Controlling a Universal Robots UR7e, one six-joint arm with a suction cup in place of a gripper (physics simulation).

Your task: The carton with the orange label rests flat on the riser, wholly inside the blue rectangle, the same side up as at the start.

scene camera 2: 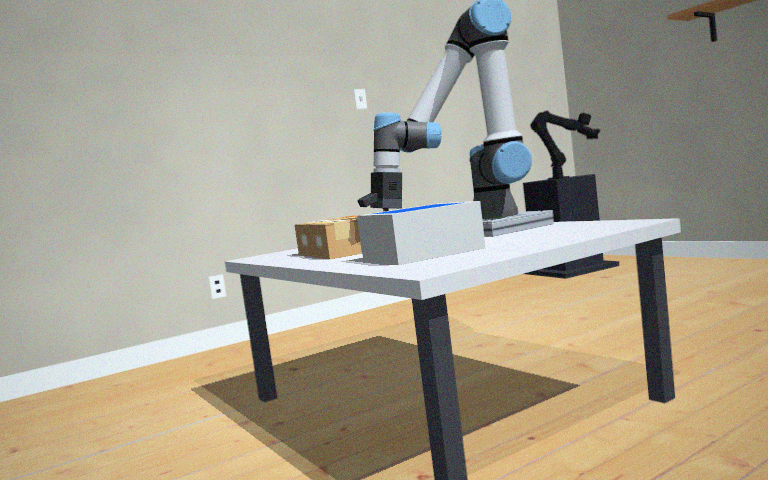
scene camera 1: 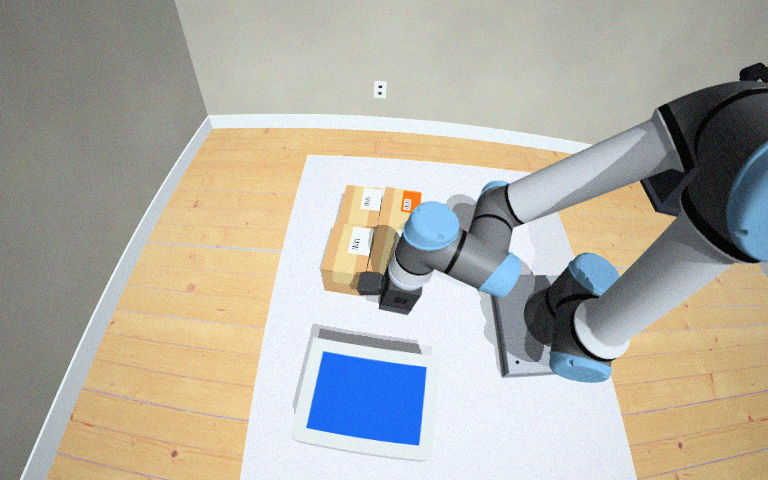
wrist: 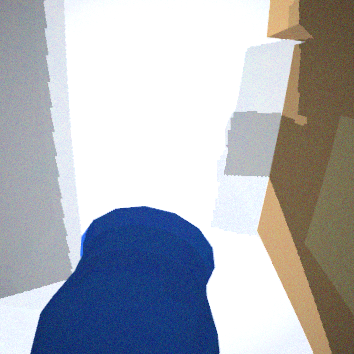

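Pixels of known places: hand at its tool point: [wrist: 145, 262]; arm's base at its link origin: [scene camera 2: 494, 216] [scene camera 1: 550, 319].
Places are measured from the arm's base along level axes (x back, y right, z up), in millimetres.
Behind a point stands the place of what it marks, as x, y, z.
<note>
The carton with the orange label [scene camera 1: 393, 203] @[-438, 250, 57] lies at the back right of the group, label up, partly hidden by the wrist. The riser [scene camera 1: 362, 445] @[-417, -341, 75] [scene camera 2: 436, 233] @[-432, -354, 13], a pale block with the blue rectangle [scene camera 1: 367, 399] @[-422, -257, 75] [scene camera 2: 421, 207] @[-401, -243, 75] on top, stands apart, nearer scene camera 1. My suction gripper [scene camera 2: 385, 210] @[-406, -28, 32] [wrist: 150, 232] points down, low, beside the front right carton [scene camera 1: 382, 243] @[-448, 114, 56] [wrist: 327, 165] @[-428, 29, 7]. White table shows around the blue cup in the wrist view, with a gap to that carton. No carton shows on the cup, so I read it as open. Its tip is hidden in both scene views.
Two cartons with white labels, one at the back left [scene camera 1: 359, 206] @[-524, 221, 56] and one at the front left [scene camera 1: 348, 246] @[-525, 89, 56], stand against the others. The arm's base plate [scene camera 1: 509, 339] @[-118, -66, 1] [scene camera 2: 518, 223] @[-13, -134, -21] is to the right. A black pedestal [scene camera 2: 572, 198] stands behind the table [scene camera 2: 317, 268] @[-668, -136, -45].
</note>
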